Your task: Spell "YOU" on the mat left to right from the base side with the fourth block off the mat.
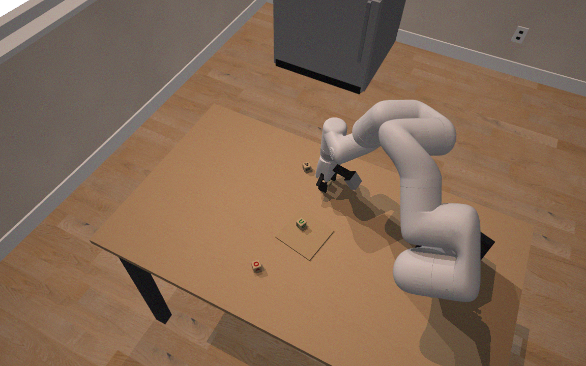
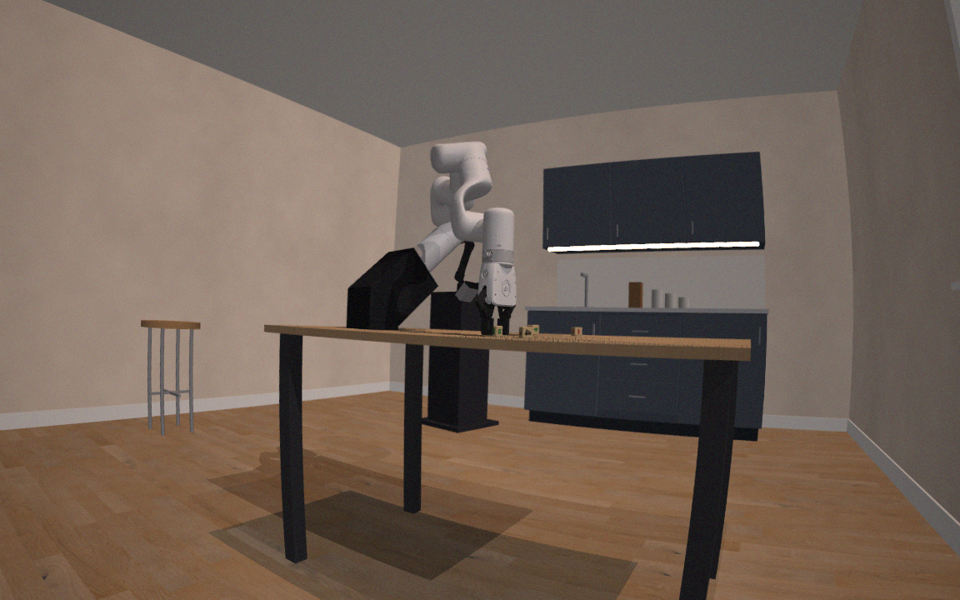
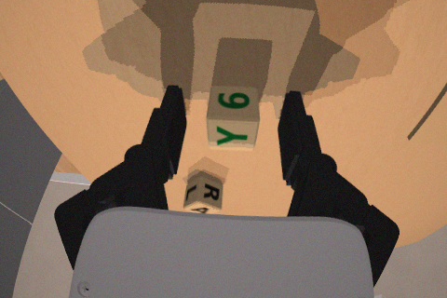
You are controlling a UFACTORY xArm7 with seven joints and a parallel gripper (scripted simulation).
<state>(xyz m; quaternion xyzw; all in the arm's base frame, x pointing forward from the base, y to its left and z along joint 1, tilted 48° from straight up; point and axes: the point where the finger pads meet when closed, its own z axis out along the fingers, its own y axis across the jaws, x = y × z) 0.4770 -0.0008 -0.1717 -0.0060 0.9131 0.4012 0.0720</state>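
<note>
Right now my hand is 1 cm above the Y block. Also, from my hand: mat: 21 cm to the left, 6 cm behind, 2 cm below; O block: 40 cm to the left, 1 cm below, 1 cm behind; U block: 20 cm to the left, 3 cm behind.
</note>
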